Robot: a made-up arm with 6 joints. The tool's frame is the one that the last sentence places.
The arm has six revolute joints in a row. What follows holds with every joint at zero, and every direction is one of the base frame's. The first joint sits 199 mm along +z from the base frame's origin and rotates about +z. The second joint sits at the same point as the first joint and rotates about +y. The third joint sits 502 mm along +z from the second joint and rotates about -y. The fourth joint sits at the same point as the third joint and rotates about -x. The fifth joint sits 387 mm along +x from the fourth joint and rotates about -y. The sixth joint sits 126 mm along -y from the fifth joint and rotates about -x. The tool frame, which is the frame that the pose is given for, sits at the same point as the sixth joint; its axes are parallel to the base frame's.
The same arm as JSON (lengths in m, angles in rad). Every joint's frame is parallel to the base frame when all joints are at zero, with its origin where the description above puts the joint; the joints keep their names.
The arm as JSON. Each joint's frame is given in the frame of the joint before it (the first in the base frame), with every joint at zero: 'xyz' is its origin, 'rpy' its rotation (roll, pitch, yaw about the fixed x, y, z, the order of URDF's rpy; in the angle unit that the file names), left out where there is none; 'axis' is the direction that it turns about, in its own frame. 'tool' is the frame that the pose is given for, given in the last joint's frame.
{
  "units": {
    "length": "m",
    "angle": "rad"
  },
  "joints": [
    {
      "name": "joint 1",
      "type": "revolute",
      "origin": {
        "xyz": [
          0.0,
          0.0,
          0.199
        ]
      },
      "axis": "+z"
    },
    {
      "name": "joint 2",
      "type": "revolute",
      "origin": {
        "xyz": [
          0.0,
          0.0,
          0.0
        ]
      },
      "axis": "+y"
    },
    {
      "name": "joint 3",
      "type": "revolute",
      "origin": {
        "xyz": [
          0.0,
          0.0,
          0.502
        ]
      },
      "axis": "-y"
    },
    {
      "name": "joint 4",
      "type": "revolute",
      "origin": {
        "xyz": [
          0.0,
          0.0,
          0.0
        ]
      },
      "axis": "-x"
    },
    {
      "name": "joint 5",
      "type": "revolute",
      "origin": {
        "xyz": [
          0.387,
          0.0,
          0.0
        ]
      },
      "axis": "-y"
    },
    {
      "name": "joint 6",
      "type": "revolute",
      "origin": {
        "xyz": [
          0.0,
          -0.126,
          0.0
        ]
      },
      "axis": "-x"
    }
  ],
  "tool": {
    "origin": {
      "xyz": [
        0.0,
        0.0,
        0.0
      ]
    }
  }
}

